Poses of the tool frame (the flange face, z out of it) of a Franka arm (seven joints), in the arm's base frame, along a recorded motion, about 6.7 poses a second.
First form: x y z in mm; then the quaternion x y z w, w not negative.
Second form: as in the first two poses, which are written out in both.
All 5 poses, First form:
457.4, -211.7, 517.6, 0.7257, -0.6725, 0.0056, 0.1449
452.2, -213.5, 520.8, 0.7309, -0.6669, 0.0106, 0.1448
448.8, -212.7, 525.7, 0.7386, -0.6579, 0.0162, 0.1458
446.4, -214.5, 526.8, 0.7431, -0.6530, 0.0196, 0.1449
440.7, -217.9, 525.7, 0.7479, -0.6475, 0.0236, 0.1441
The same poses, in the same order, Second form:
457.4, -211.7, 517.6, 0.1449, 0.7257, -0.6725, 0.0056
452.2, -213.5, 520.8, 0.1448, 0.7309, -0.6669, 0.0106
448.8, -212.7, 525.7, 0.1458, 0.7386, -0.6579, 0.0162
446.4, -214.5, 526.8, 0.1449, 0.7431, -0.6530, 0.0196
440.7, -217.9, 525.7, 0.1441, 0.7479, -0.6475, 0.0236

